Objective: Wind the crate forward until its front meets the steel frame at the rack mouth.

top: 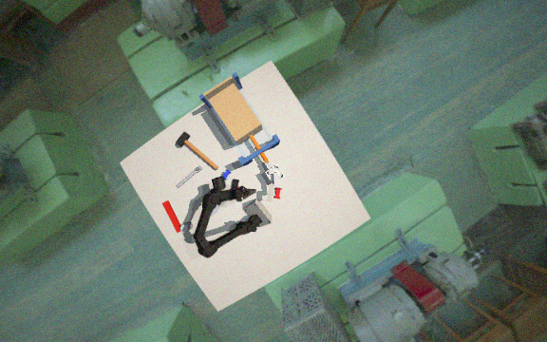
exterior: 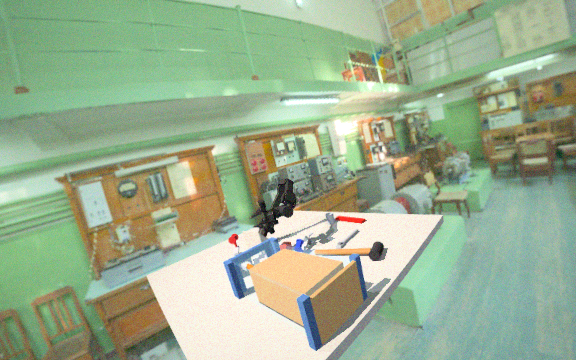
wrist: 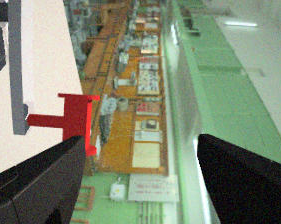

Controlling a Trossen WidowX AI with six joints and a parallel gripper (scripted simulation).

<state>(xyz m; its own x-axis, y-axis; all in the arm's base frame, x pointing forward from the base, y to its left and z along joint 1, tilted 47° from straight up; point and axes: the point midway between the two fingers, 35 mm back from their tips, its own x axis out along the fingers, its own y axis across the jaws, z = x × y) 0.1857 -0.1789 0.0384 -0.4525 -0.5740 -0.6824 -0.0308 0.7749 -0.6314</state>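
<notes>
My gripper tip is now 80 mm past the red knob, 80 mm to the left of it and 80 mm above it. The rest, counted from my gripper tip: blue steel frame (170 mm ahead, 140 mm to the right, 120 mm below); then blue knob (180 mm ahead, 130 mm to the left, 180 mm below); then winch (10 mm behind, 140 mm to the right, 190 mm below).
</notes>
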